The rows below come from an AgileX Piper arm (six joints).
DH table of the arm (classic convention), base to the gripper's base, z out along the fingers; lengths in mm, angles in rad. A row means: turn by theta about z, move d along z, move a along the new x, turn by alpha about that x. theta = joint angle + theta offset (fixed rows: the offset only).
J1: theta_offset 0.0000; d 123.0; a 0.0; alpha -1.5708
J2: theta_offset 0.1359; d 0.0; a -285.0; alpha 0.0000
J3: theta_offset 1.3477; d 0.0; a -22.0; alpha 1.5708
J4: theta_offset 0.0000; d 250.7; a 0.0; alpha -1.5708
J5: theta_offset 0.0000; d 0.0; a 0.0; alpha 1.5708
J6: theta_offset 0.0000; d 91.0; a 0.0; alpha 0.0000
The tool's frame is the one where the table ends.
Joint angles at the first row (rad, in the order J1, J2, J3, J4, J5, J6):
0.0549, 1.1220, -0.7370, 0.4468, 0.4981, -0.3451
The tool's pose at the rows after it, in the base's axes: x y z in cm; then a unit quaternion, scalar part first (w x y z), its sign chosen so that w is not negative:
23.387, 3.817, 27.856, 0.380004, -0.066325, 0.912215, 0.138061
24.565, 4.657, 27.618, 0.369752, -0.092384, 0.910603, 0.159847
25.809, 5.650, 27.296, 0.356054, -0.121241, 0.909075, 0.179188
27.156, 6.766, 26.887, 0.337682, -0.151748, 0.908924, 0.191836
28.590, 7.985, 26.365, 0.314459, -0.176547, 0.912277, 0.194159
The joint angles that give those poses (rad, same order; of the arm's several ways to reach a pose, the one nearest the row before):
0.0617, 1.1799, -0.7687, 0.5570, 0.5143, -0.4686
0.0740, 1.2386, -0.8031, 0.6526, 0.5374, -0.5784
0.0932, 1.3027, -0.8441, 0.7201, 0.5668, -0.6646
0.1198, 1.3730, -0.8955, 0.7430, 0.5993, -0.7122
0.1551, 1.4476, -0.9570, 0.7097, 0.6258, -0.6985

